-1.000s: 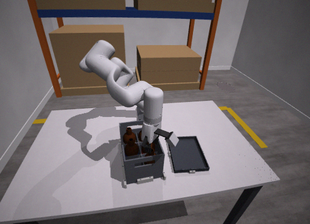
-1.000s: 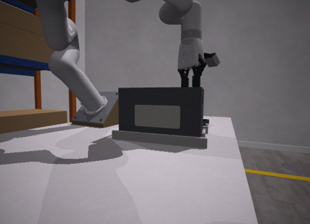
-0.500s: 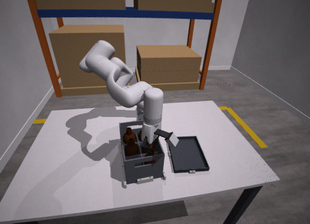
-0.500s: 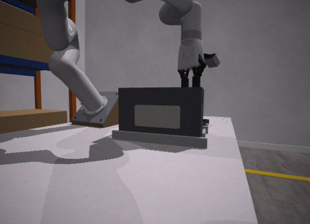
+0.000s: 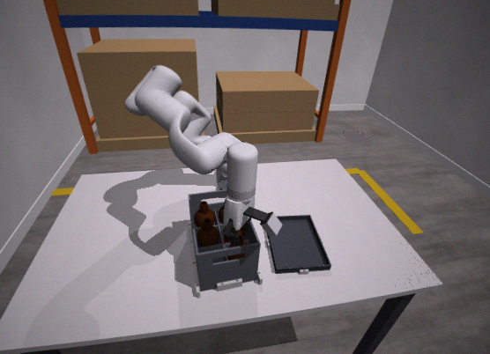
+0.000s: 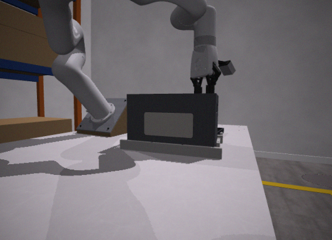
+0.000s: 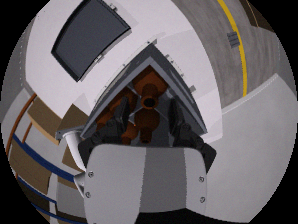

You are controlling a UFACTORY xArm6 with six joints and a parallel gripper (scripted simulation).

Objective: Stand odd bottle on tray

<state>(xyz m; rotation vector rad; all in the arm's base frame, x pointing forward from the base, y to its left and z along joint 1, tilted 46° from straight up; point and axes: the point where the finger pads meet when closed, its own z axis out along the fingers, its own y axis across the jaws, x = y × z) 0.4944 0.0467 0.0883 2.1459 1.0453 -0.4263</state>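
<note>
My gripper is now 80 mm past the dark grey crate, 50 mm to the left of it and 100 mm above it. The rest, counted from my hand: glass bottle 180 mm behind, 20 mm to the right, 100 mm below; then dark tray 90 mm behind, 220 mm to the left, 170 mm below.
</note>
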